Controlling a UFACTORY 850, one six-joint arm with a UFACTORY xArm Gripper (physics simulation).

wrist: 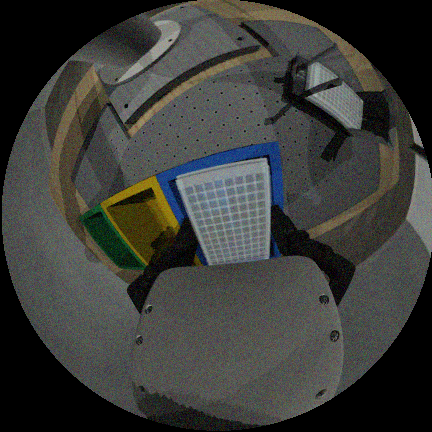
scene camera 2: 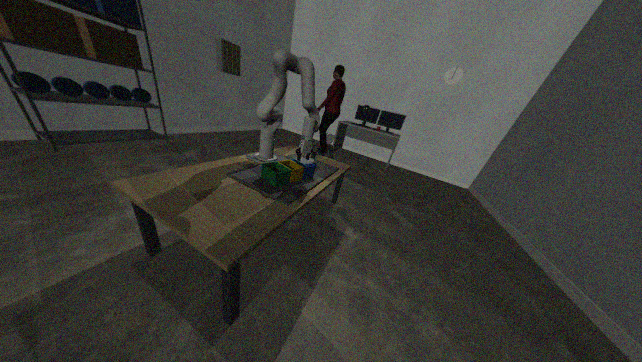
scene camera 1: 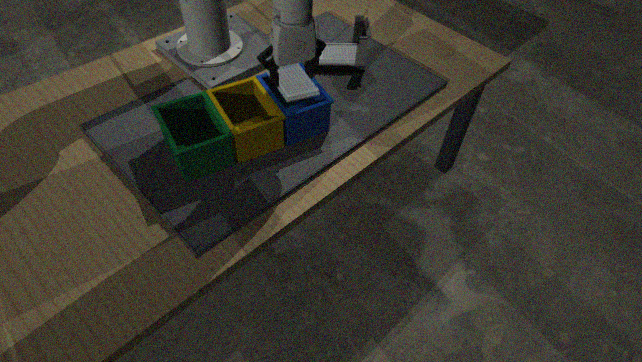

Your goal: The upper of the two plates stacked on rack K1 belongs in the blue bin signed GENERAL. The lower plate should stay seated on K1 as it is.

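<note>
A white gridded plate is held between the fingers of my gripper, directly over the blue bin. In scene camera 1 the plate looks level with or slightly above the bin's rim; the exact height is hard to tell. My gripper is shut on this plate by its two long sides. The other white plate sits on the black rack at the back right. The signs GENERAL and K1 cannot be read.
A yellow bin stands beside the blue one, then a green bin. They stand on a dark mat on the wooden table. A person stands behind the table.
</note>
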